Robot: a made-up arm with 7 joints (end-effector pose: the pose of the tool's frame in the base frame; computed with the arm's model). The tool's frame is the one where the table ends. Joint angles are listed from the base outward.
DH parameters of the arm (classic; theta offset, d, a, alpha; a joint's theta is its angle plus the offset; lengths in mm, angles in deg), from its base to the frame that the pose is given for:
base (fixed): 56.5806 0 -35.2 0
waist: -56.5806 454.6 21.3 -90
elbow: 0 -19.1 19.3 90
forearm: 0 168.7 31 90
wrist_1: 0 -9.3 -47.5 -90
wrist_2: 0 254.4 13.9 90
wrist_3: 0 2.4 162.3 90
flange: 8.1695 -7 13.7 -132.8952
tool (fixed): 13.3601 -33.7 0 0
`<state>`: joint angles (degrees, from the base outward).
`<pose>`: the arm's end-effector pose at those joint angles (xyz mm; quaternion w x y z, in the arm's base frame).
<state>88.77 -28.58 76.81 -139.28 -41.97 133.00 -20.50</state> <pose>-369.4 43.0 407.0 0.2348 0.2447 0.0467 -0.9396</pose>
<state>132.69 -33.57 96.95 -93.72 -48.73 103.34 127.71</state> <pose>-254.1 -418.1 617.3 0.0870 0.8007 0.2048 0.5563</pose>
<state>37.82 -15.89 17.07 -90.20 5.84 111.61 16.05</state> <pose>205.8 317.4 825.2 0.7117 0.5394 -0.1772 0.4137</pose>
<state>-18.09 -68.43 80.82 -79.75 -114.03 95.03 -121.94</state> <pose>-107.6 398.2 646.5 0.4535 -0.8056 0.3688 -0.0966</pose>
